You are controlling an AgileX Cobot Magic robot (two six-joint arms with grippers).
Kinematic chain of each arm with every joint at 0, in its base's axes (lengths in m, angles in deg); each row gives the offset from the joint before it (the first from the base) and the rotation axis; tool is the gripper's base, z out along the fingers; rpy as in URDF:
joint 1: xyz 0 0 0.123 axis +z
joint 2: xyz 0 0 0 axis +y
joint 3: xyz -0.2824 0 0.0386 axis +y
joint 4: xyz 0.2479 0 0.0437 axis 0.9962 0 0.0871
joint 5: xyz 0 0 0 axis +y
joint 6: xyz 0.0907 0 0.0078 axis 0.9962 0 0.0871
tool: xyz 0 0 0 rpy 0 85 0
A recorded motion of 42 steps. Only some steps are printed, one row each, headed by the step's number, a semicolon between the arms.
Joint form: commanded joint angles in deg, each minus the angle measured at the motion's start. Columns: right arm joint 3, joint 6, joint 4, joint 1, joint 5, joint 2; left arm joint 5, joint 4, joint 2, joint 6, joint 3, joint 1.
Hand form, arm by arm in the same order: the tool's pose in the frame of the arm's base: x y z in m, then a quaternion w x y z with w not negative. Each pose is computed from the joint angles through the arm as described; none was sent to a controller.
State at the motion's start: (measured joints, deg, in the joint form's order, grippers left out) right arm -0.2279 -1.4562 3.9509 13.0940 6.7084 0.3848; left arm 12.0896 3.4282 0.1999 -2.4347 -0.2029 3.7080
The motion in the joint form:
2: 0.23 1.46 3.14 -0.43 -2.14 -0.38; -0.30 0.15 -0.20 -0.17 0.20 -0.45
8: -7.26 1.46 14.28 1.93 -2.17 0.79; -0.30 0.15 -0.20 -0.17 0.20 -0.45
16: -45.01 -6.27 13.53 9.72 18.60 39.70; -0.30 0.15 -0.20 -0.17 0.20 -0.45
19: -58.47 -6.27 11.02 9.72 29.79 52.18; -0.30 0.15 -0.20 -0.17 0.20 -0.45
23: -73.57 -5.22 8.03 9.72 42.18 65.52; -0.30 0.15 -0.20 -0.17 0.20 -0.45
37: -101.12 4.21 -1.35 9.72 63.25 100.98; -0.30 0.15 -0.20 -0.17 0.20 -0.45
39: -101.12 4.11 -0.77 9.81 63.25 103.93; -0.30 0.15 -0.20 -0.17 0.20 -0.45
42: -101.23 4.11 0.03 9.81 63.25 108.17; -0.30 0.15 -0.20 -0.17 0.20 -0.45
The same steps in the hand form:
2: 0.0550 0.0133 0.2059 0.69883 -0.03783 0.70325 0.12508; 0.0557 0.0043 0.1945 0.66354 -0.01963 0.74733 0.02885
8: 0.0481 0.0153 0.2490 0.71534 0.00899 0.66256 0.22184; 0.0557 0.0043 0.1945 0.66354 -0.01963 0.74733 0.02885
16: 0.1238 0.0648 0.3780 0.57770 -0.13956 0.77558 0.21275; 0.0557 0.0043 0.1945 0.66354 -0.01963 0.74733 0.02885
19: 0.1629 0.0837 0.4033 0.50952 -0.17526 0.82072 0.19001; 0.0557 0.0043 0.1945 0.66354 -0.01963 0.74733 0.02885
23: 0.2090 0.1034 0.4217 0.43287 -0.20093 0.86342 0.16359; 0.0557 0.0043 0.1945 0.66354 -0.01963 0.74733 0.02885
37: 0.3486 0.1508 0.3534 0.20625 -0.16706 0.96160 0.06987; 0.0557 0.0043 0.1945 0.66354 -0.01963 0.74733 0.02885
39: 0.3585 0.1566 0.3336 0.18057 -0.16820 0.96661 0.06906; 0.0557 0.0043 0.1945 0.66354 -0.01963 0.74733 0.02885
42: 0.3715 0.1634 0.3047 0.14446 -0.16698 0.97297 0.06772; 0.0557 0.0043 0.1945 0.66354 -0.01963 0.74733 0.02885

